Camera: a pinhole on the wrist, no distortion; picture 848 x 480 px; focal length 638.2 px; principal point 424.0 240.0 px. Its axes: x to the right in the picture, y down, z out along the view. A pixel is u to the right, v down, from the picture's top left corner.
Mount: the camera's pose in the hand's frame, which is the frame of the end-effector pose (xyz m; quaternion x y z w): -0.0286 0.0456 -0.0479 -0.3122 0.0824 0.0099 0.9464
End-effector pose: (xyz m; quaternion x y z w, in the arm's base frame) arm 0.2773 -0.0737 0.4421 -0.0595 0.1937 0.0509 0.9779
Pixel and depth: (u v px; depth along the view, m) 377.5 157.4 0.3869
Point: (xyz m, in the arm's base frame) 0.3621 0.1991 0.6858
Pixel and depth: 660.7 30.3 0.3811
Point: 0.5330 0.1452 0.6376
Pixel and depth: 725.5 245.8 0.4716
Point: 0.5853 0.3026 0.5736
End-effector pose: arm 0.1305 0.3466 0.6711 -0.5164 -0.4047 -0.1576 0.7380
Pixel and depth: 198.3 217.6 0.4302
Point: 0.1091 0.7382 0.4443
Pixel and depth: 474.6 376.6 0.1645
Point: 0.2199 0.4720 0.5757
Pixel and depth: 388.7 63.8 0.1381
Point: 0.1487 0.4604 0.6117
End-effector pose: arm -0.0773 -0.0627 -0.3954 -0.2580 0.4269 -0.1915 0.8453
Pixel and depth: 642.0 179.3 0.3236
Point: 0.1890 0.0887 -0.4976
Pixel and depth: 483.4 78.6 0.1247
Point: -0.0101 0.0280 -0.4200
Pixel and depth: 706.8 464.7 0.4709
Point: 0.2607 0.2196 -0.7160
